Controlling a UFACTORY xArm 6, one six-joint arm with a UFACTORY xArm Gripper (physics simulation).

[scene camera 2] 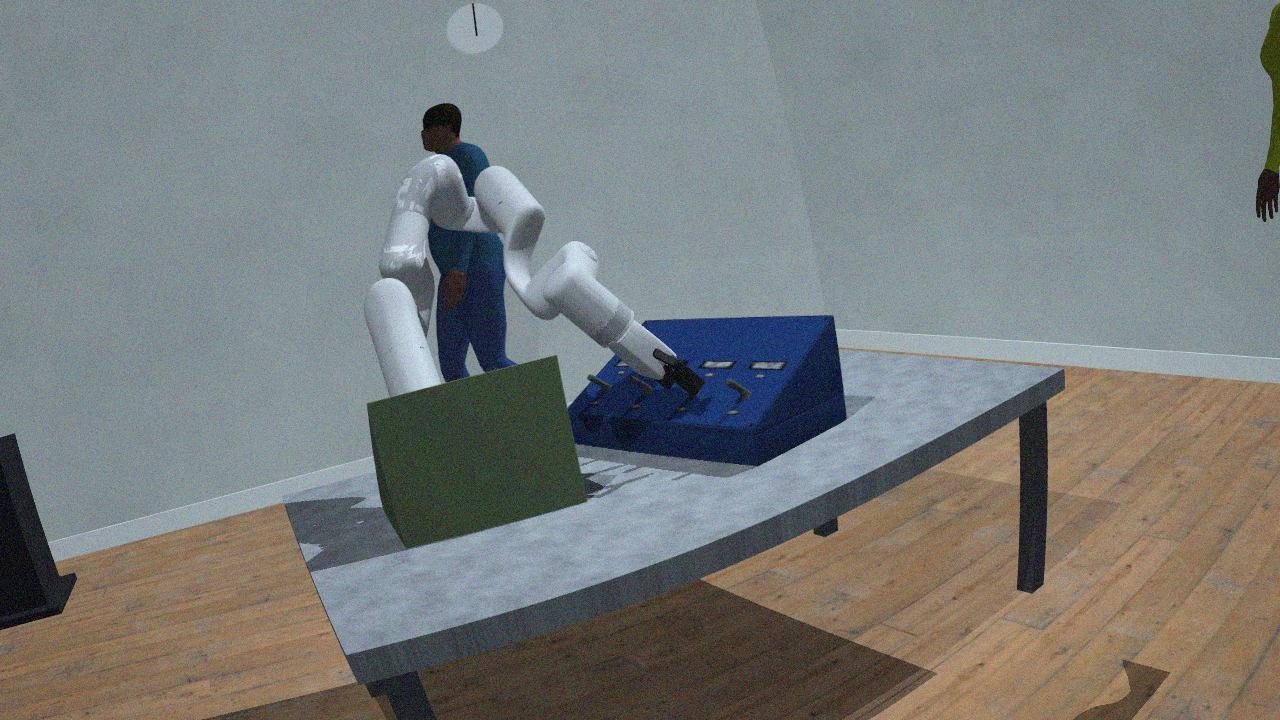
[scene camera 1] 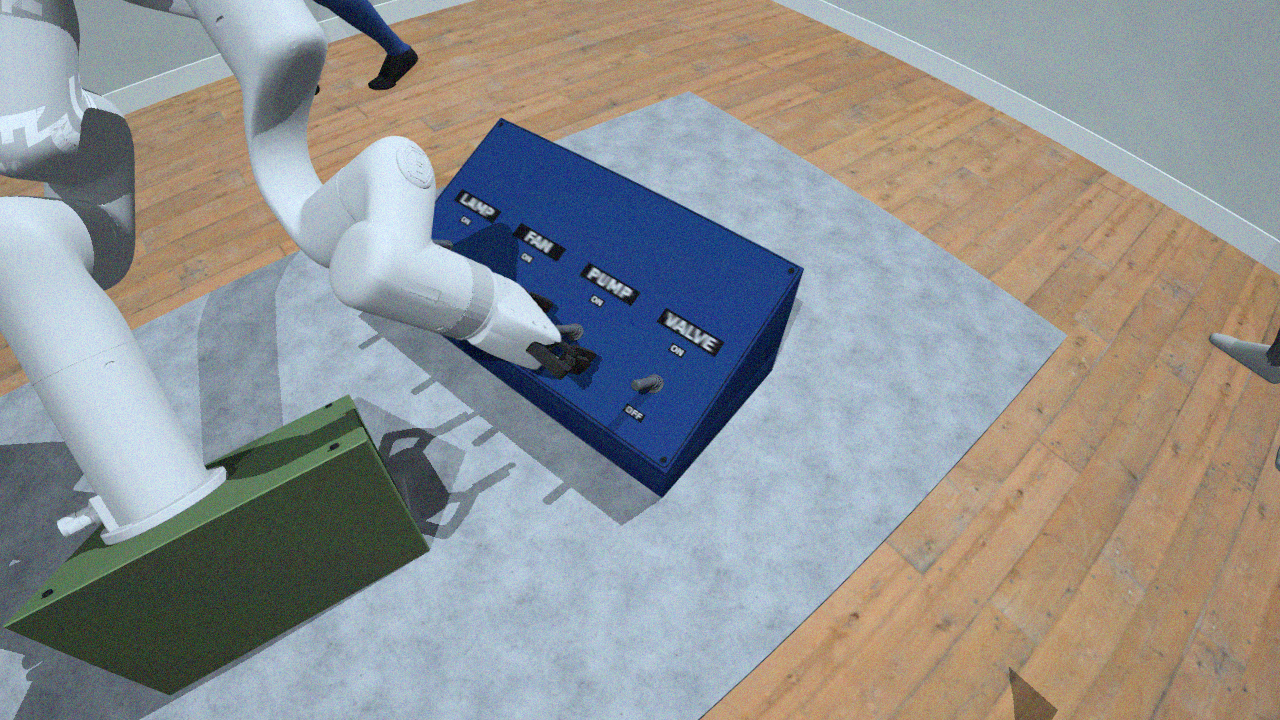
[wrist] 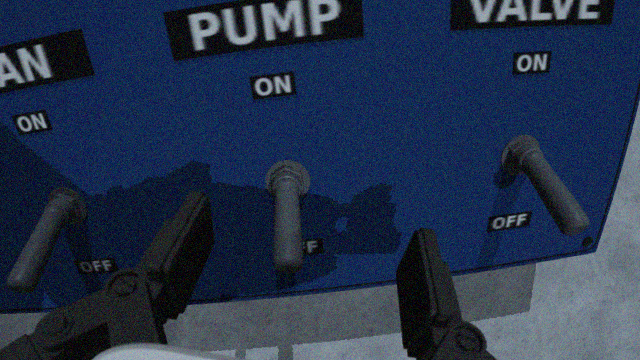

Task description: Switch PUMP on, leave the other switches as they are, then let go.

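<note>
The blue switch panel carries grey levers. The PUMP lever points down over its OFF label in the wrist view; in scene camera 2 the gripper hides it. The FAN lever and the VALVE lever also tilt to the OFF side. The LAMP lever is not in the wrist view. My gripper is open, with one finger on each side of the PUMP lever and a gap on both sides.
A green block stands by the arm's base on the grey table. The neighbouring FAN and VALVE levers stand outside the fingers. A person in blue stands behind the arm.
</note>
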